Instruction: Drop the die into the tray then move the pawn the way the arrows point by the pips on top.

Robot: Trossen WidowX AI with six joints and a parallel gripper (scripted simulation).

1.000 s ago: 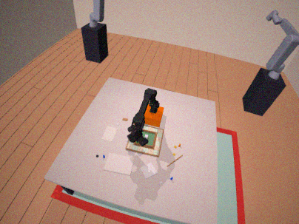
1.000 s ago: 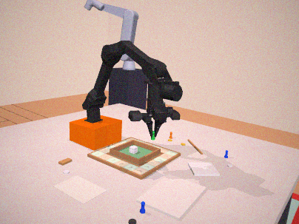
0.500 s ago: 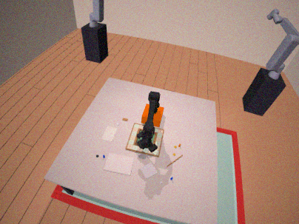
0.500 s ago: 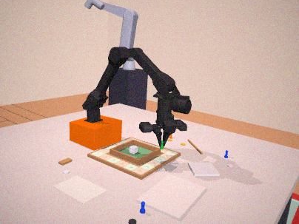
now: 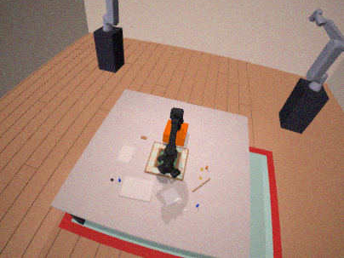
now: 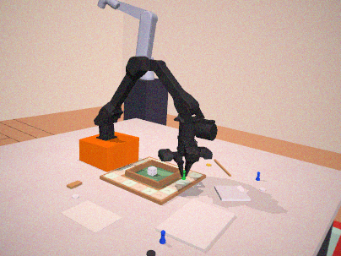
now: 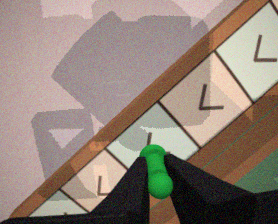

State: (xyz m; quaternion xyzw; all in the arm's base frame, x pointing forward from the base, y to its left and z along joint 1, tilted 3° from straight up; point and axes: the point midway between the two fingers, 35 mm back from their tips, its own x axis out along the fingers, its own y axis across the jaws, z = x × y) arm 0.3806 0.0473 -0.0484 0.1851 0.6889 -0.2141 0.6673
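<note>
The green dice tray is 110 mm behind my gripper tip, 30 mm to the right of it and 30 mm below it. Round my gripper tip: green pawn (10 mm above); white die (130 mm behind, 30 mm to the right, 10 mm below); wooden stick (260 mm to the left, 30 mm below).
</note>
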